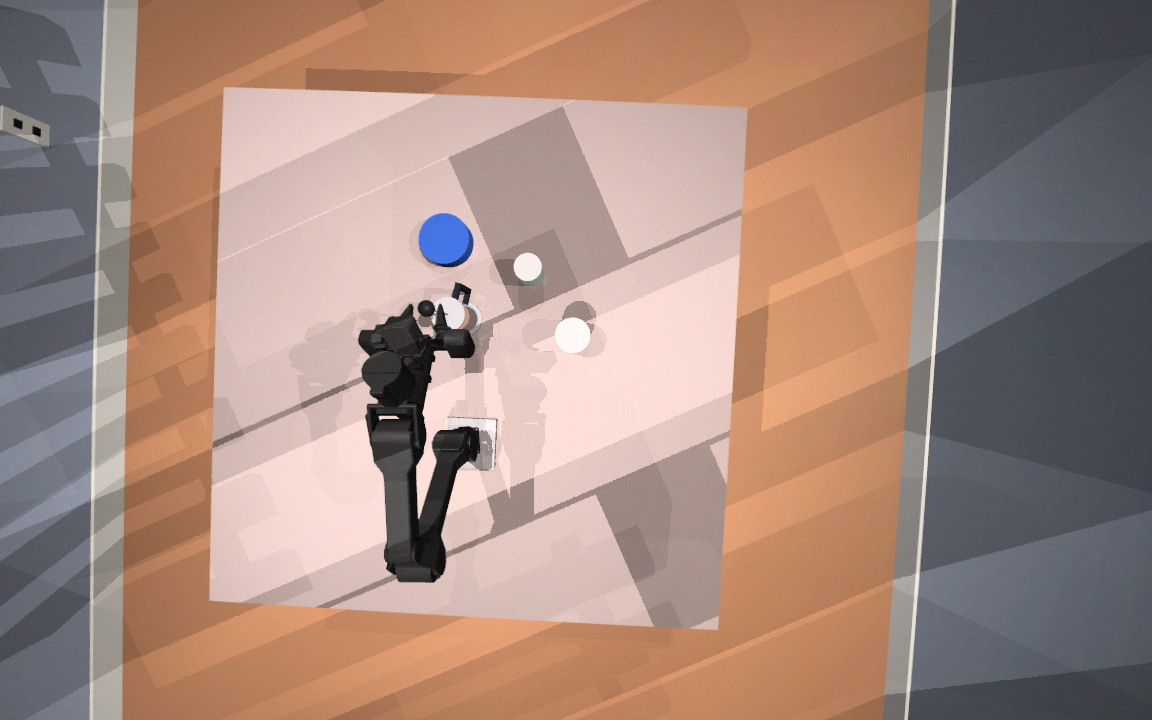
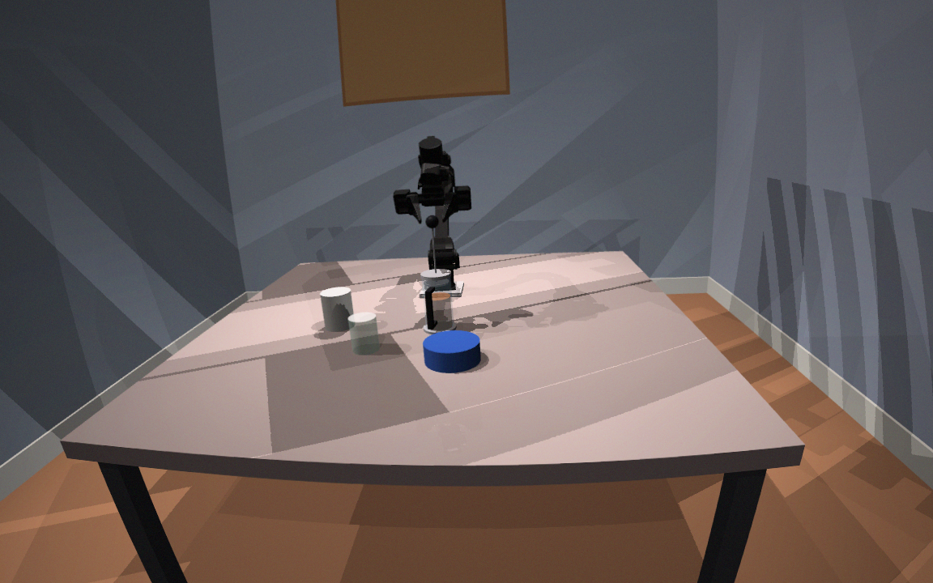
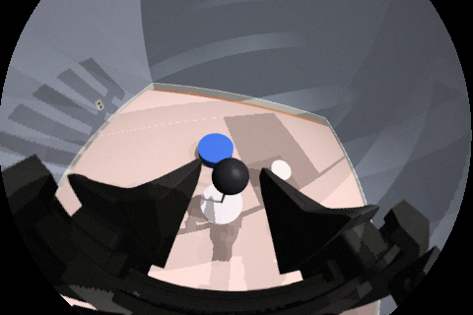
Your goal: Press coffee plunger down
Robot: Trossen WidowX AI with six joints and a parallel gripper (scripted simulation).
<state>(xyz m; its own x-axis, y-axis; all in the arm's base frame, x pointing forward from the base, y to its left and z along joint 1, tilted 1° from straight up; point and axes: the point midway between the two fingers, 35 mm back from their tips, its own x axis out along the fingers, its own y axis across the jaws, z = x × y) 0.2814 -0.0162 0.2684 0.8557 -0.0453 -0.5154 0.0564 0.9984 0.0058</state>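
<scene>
Right now my gripper tip is 10 mm short of the coffee press and 140 mm above it.
</scene>
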